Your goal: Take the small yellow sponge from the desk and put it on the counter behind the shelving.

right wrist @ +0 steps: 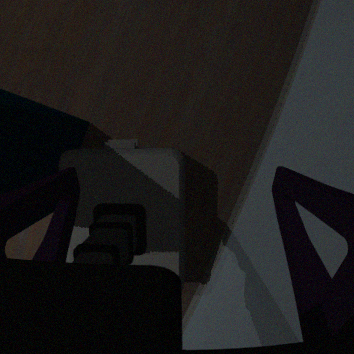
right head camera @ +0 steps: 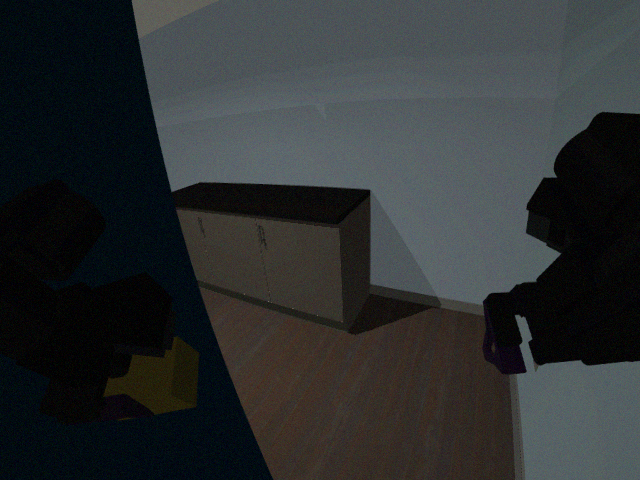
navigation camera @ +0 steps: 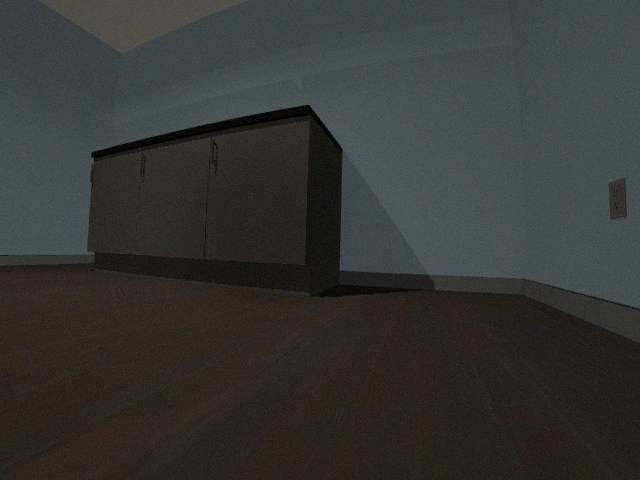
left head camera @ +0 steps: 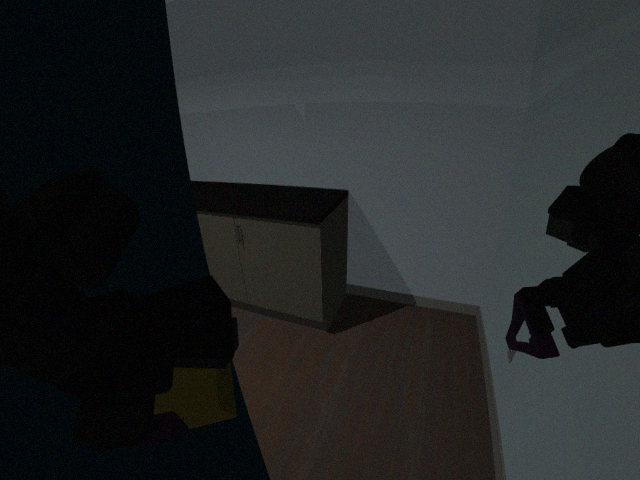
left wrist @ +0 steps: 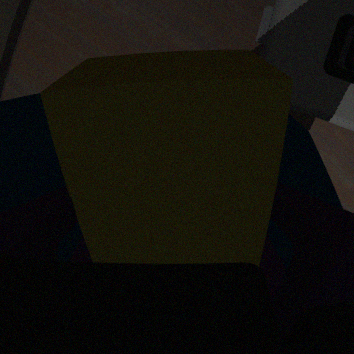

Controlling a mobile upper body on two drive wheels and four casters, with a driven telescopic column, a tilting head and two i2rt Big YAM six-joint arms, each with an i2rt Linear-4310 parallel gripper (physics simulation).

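Places are measured from the left arm's base along level axes (x back, y right, z up), in centimetres.
Pixels of known places: left gripper, between the fingertips: [right head camera: 154,387] [left head camera: 183,399] [left wrist: 174,176]; right gripper, between the fingertips: [right wrist: 175,177] [right head camera: 526,350] [left head camera: 542,338].
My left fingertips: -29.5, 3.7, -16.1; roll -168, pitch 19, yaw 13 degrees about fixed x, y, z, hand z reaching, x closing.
Behind a point stands the place of what it marks, as x, y, z.
The yellow sponge [left head camera: 201,395] @(-27.3, 7.6, -11.9) [right head camera: 149,379] @(-27.5, 6.2, -11.9) [left wrist: 170,170] @(-28.6, 6.2, -11.5) is a block held between the fingers of my left gripper, at the lower left of both head views and large in the left wrist view. My left gripper [left head camera: 199,397] @(-29.5, 3.7, -16.1) [right head camera: 136,382] @(-29.5, 3.7, -16.1) is shut on it. My right gripper [right wrist: 175,177] @(-33.5, 45.0, -13.9) is open and empty, at the right of the head views. The counter [left head camera: 268,202] @(-187.5, -13.6, -44.5) [right head camera: 279,198] @(-199.2, -23.0, -44.5) [navigation camera: 201,127] @(-180.4, -42.6, -45.9), with a dark top and pale doors, stands against the far wall, some distance from both grippers. In the left head view its left part is hidden.
A tall dark blue panel [left head camera: 103,103] @(-36.7, -0.1, 12.3) [right head camera: 67,103] @(-36.2, -0.3, 14.0), perhaps the shelving's side, fills the left of both head views, close behind the left arm. A pale wall [left head camera: 568,413] @(-51.9, 95.0, -71.1) [right wrist: 310,125] @(-41.0, 90.7, -90.9) runs along the right. Wooden floor [left head camera: 372,403] @(-105.1, 45.8, -135.5) [navigation camera: 310,387] @(-77.1, 22.7, -135.5) lies between the panel and the wall.
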